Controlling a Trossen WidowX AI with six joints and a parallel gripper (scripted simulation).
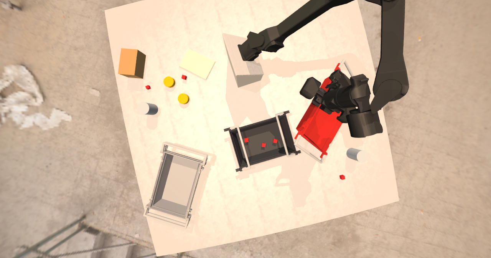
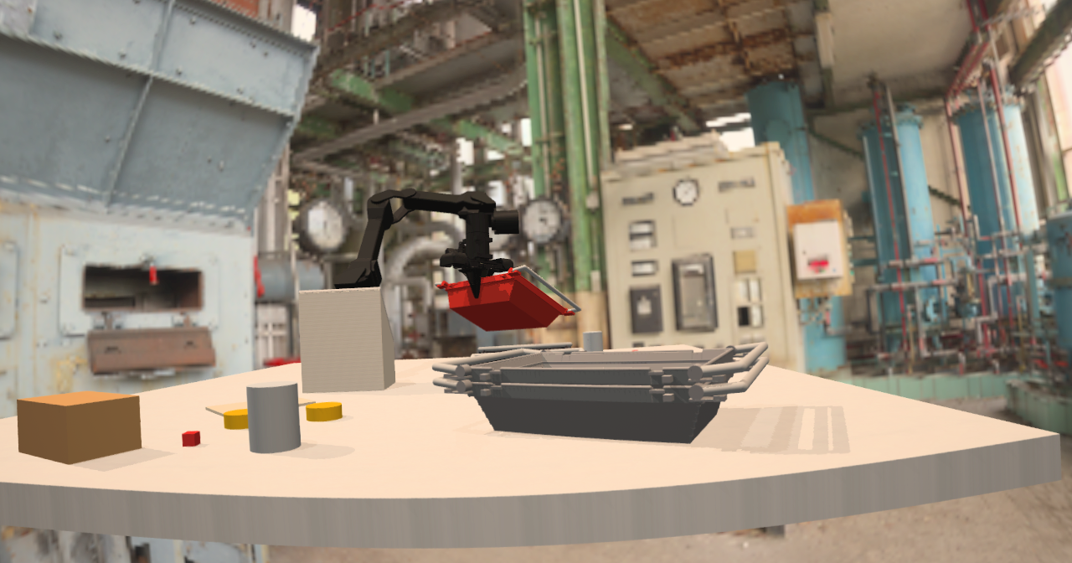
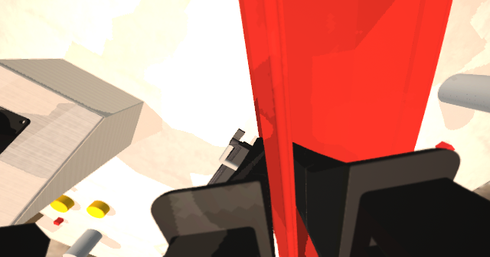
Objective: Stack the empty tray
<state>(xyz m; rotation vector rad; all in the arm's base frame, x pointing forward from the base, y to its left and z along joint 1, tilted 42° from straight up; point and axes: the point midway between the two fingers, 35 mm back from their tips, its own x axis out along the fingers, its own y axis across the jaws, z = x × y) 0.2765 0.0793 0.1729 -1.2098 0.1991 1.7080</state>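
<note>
Right now the red tray is 6 cm ahead of my gripper tip, 5 cm to the left of it and 1 cm below it. The rest, counted from my gripper tip: pale flat plate 37 cm behind, 39 cm to the right, 17 cm below; orange box 46 cm behind, 68 cm to the right, 14 cm below.
</note>
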